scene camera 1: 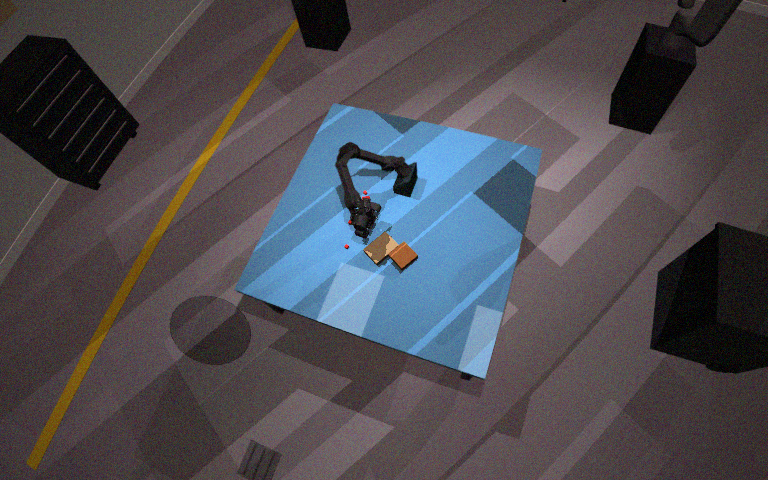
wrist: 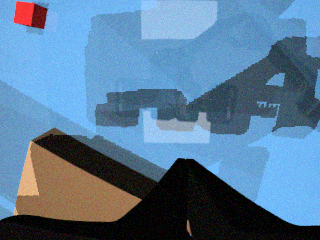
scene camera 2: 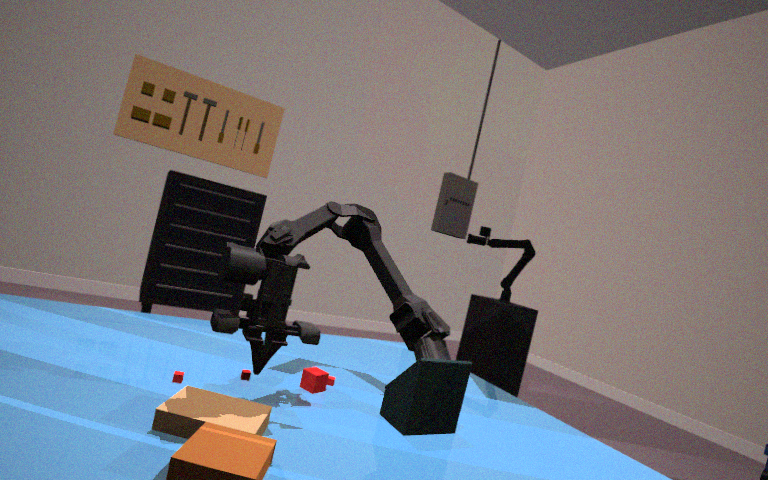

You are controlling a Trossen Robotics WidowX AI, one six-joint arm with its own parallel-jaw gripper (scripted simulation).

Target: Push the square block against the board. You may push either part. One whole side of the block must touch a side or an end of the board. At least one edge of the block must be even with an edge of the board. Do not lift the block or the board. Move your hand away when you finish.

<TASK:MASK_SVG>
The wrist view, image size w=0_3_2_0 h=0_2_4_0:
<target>my gripper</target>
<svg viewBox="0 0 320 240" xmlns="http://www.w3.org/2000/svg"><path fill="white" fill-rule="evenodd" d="M320 225L307 225L307 227L304 227L304 225L288 223L288 221L280 219L279 216L273 215L272 212L268 212L268 209L253 203L253 200L247 199L247 196L240 195L239 191L231 188L231 185L219 179L215 173L209 171L204 165L196 163L192 159L177 159L175 164L161 177L155 188L141 200L141 203L136 204L120 220L101 223L101 221L67 221L36 215L16 215L0 220L0 240L320 240ZM187 215L189 225L191 225L191 236L189 236L189 231L187 231Z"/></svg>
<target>board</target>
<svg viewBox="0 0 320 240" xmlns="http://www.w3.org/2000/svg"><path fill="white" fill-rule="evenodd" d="M187 215L187 231L189 231L189 235L191 235L191 225L189 225ZM13 216L36 215L67 221L80 220L109 223L109 221L120 220L136 204L141 203L141 200L155 188L159 181L127 167L127 165L104 155L104 153L87 147L87 145L80 143L80 141L73 139L73 137L65 135L59 129L52 128L48 132L41 133L41 135L35 137L29 143Z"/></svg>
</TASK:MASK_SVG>
